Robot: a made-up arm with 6 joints.
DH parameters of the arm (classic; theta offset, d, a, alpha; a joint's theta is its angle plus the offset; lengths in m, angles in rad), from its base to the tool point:
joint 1: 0 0.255 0 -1.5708
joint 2: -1.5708 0 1.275 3.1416
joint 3: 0 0 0 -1.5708
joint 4: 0 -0.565 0 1.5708
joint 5: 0 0.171 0 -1.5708
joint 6: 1.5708 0 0 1.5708
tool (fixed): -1.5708 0 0 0
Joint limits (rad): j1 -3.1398..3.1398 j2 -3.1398..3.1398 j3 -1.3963..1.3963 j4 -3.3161..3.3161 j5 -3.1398..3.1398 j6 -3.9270..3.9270
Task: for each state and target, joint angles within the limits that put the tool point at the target. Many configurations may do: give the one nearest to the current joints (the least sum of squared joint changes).
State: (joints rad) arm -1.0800 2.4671 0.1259 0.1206 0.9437 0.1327
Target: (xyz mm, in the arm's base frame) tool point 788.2 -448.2 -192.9
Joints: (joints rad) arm -0.3292 1.5964 -0.6783 -0.1397 0.9437 0.1327
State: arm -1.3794 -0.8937 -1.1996 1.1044 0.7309 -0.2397
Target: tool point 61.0 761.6 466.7
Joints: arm -1.7471 -1.6272 -1.3885 1.1261 0.7309 -0.2397
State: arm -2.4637 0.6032 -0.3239 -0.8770 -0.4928 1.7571
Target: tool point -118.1 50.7 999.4
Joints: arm -2.6138 -0.1499 -1.0069 -0.9223 -0.4928 1.7571
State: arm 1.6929 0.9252 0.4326 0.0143 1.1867 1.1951
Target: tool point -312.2 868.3 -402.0
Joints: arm 2.0952 1.7368 -0.4160 -0.2764 1.1867 1.1951
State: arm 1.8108 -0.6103 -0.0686 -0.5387 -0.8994 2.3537
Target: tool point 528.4 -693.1 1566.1
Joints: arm 2.0385 -0.9260 0.4656 -0.3740 -0.8994 2.3537
